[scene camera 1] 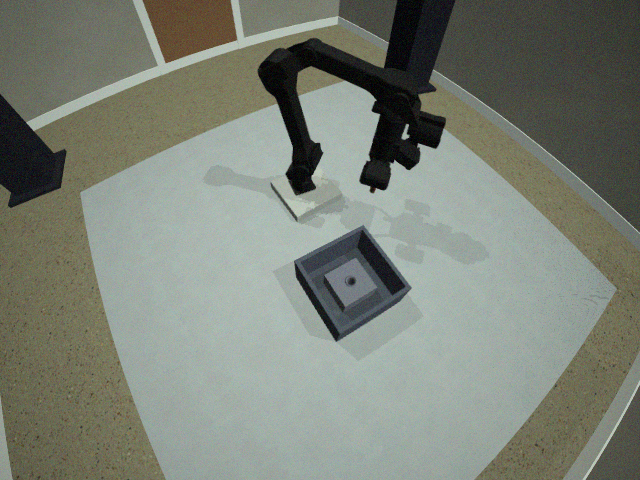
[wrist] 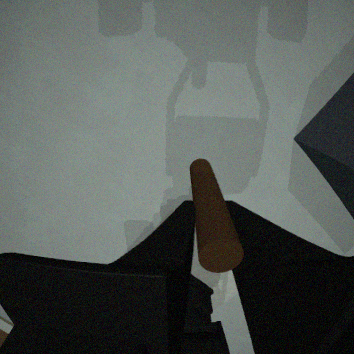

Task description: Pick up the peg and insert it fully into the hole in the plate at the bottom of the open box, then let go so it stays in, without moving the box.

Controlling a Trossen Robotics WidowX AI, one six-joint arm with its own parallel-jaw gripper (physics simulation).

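Frame: origin at the arm's base, x ahead, y left, z up, level; millimetres.
Seen in the pictures: gripper, fingertip midpoint: (wrist: pixel 206 209); arm's base at its link origin: (scene camera 1: pixel 302 184).
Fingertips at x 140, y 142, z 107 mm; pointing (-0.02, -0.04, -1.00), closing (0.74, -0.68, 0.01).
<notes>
Pixels of each thing's top centre, then the offset from my fingertips to it. Level surfaces: height alone.
- brown round peg at its top centre: (wrist: pixel 222 258) (scene camera 1: pixel 378 170) 3 mm ahead, 3 mm left, 37 mm up
- open grey-blue box at its top centre: (scene camera 1: pixel 353 274) 196 mm ahead, 156 mm right, 39 mm down
- light grey plate at its top centre: (scene camera 1: pixel 350 280) 196 mm ahead, 156 mm right, 76 mm down
- pale mat at its surface level: 136 mm down
The brown round peg (scene camera 1: pixel 372 189) (wrist: pixel 212 215) is held between the fingertips of my gripper (scene camera 1: pixel 374 183) (wrist: pixel 206 209), which is shut on it. In the scene view, the peg's lower end shows beneath the fingers, above the floor and behind the box. The open grey-blue box (scene camera 1: pixel 316 303) stands on the pale mat, apart from the gripper; a corner of the box (wrist: pixel 332 125) shows at the right edge of the wrist view. Inside the box, the light grey plate (scene camera 1: pixel 338 281) lies at the bottom, with a dark round hole (scene camera 1: pixel 350 281) at its middle.
The arm's pale base block (scene camera 1: pixel 298 209) stands on the pale mat (scene camera 1: pixel 217 335), behind and left of the box. Dark pillars (scene camera 1: pixel 416 41) (scene camera 1: pixel 25 160) stand at the back right and at the left. Shadows of the arm fall on the mat.
</notes>
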